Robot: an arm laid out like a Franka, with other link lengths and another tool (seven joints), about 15 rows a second.
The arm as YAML. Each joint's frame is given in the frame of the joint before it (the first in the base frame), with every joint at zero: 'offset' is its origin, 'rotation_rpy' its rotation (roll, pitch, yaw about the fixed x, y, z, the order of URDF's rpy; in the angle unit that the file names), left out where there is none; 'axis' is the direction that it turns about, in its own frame. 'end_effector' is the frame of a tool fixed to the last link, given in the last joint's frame.
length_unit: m
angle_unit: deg
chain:
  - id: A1
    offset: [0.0, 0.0, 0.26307]
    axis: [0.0, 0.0, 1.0]
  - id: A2
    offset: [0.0, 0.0, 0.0]
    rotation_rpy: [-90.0, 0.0, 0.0]
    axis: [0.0, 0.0, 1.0]
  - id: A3
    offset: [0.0, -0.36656, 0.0]
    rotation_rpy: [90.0, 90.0, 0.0]
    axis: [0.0, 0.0, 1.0]
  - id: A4
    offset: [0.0, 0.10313, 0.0]
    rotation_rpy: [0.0, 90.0, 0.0]
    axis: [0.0, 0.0, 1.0]
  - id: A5
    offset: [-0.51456, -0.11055, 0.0]
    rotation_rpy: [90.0, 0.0, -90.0]
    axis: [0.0, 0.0, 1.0]
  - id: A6
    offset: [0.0, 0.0, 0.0]
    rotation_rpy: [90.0, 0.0, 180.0]
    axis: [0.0, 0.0, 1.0]
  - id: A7
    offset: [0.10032, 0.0, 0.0]
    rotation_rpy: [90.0, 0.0, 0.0]
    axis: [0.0, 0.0, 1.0]
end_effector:
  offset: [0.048, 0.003, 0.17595]
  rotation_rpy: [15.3, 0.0, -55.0]
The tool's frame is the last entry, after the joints.
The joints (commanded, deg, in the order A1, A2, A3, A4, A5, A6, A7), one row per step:
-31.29 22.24 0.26 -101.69 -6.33 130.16 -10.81
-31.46 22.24 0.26 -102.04 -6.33 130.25 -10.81
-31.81 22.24 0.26 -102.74 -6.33 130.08 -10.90
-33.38 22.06 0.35 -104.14 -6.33 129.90 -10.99
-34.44 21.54 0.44 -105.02 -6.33 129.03 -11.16
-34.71 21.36 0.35 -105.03 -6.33 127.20 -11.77
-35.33 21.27 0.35 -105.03 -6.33 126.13 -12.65
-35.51 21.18 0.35 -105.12 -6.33 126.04 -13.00
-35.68 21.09 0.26 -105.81 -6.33 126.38 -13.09
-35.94 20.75 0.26 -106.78 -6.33 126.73 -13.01
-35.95 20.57 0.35 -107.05 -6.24 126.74 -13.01
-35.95 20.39 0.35 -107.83 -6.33 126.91 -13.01
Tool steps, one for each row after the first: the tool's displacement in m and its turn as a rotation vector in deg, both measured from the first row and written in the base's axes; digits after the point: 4 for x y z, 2 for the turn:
-0.0030 -0.0012 -0.0037 0.14 0.22 -0.16
-0.0100 -0.0033 -0.0122 0.58 0.98 -0.44
-0.0300 -0.0174 -0.0256 1.35 2.16 -1.85
-0.0447 -0.0257 -0.0299 2.00 3.21 -2.73
-0.0523 -0.0273 -0.0322 2.78 4.73 -2.63
-0.0601 -0.0329 -0.0337 3.28 5.66 -2.47
-0.0622 -0.0344 -0.0336 3.34 5.76 -2.31
-0.0672 -0.0353 -0.0389 3.49 5.99 -2.44
-0.0736 -0.0354 -0.0435 3.68 6.19 -2.75
-0.0741 -0.0334 -0.0438 3.81 6.20 -2.72
-0.0779 -0.0307 -0.0491 3.99 6.60 -2.65

